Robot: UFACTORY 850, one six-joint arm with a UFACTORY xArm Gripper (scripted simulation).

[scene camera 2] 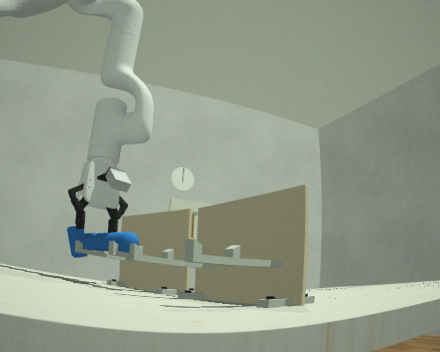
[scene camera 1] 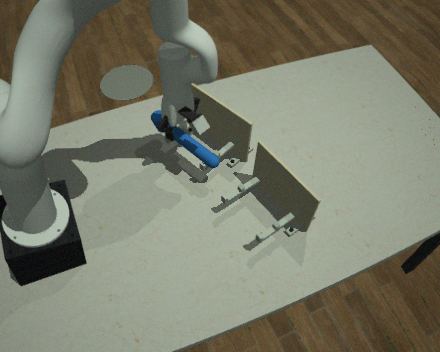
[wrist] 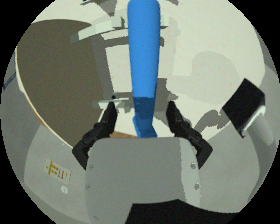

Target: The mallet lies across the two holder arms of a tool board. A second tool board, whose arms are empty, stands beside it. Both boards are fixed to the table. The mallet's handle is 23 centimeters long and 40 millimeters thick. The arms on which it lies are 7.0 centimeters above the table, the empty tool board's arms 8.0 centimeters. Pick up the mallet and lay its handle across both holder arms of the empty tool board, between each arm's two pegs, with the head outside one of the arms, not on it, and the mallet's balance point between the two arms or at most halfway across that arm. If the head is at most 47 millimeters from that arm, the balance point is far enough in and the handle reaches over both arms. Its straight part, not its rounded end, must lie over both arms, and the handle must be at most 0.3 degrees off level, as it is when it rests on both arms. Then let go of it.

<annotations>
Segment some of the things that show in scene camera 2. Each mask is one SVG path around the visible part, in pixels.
My gripper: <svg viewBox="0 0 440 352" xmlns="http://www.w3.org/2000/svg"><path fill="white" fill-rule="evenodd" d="M91 159L84 164L79 186L68 190L71 203L76 211L76 229L84 228L84 208L90 206L107 210L111 218L108 221L108 233L117 232L118 219L120 219L128 207L128 204L119 194L120 191L127 193L131 182L124 171L118 170L119 168L117 168L115 162L106 159Z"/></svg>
A blue mallet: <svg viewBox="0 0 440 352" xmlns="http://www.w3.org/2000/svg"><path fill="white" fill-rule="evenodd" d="M67 229L71 254L74 258L86 257L88 255L75 252L76 240L83 244L82 249L108 251L109 241L115 241L118 244L118 251L129 252L130 243L136 243L139 246L139 239L132 232L85 233L84 229L76 229L76 226L71 226Z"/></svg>
</annotations>
